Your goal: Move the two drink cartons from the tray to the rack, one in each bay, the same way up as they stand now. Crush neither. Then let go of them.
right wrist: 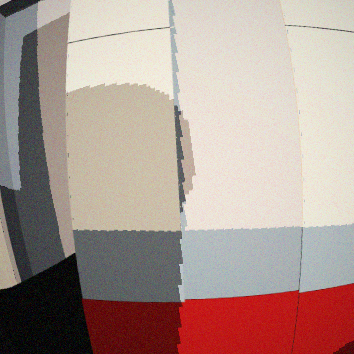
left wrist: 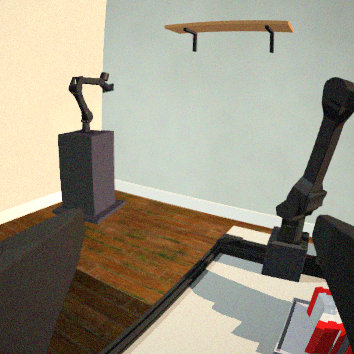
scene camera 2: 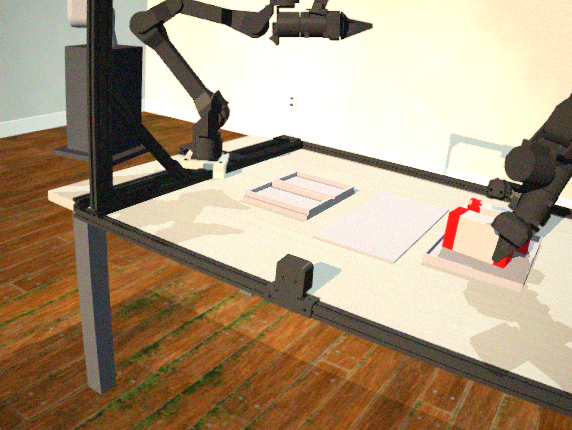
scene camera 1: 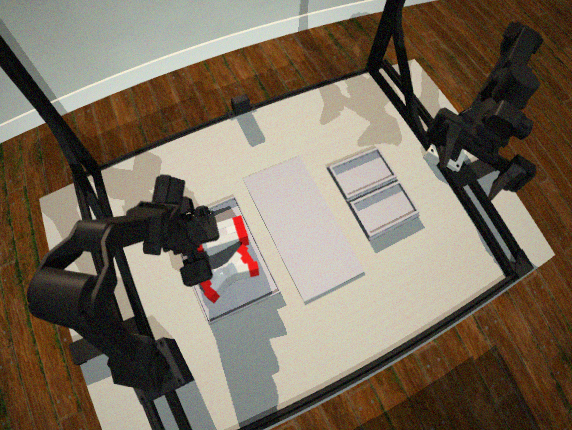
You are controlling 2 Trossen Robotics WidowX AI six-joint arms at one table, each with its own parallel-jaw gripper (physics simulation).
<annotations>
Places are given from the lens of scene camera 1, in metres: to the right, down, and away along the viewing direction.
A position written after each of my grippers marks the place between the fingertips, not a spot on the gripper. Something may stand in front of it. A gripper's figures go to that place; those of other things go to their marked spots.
my left gripper point(scene camera 1: 466, 184): 0.27, -0.05, 0.52
my right gripper point(scene camera 1: 204, 246): -0.19, 0.07, 0.84
pale mat point(scene camera 1: 314, 249): 0.07, 0.08, 0.86
grey tray point(scene camera 1: 243, 293): -0.10, 0.17, 0.81
</annotations>
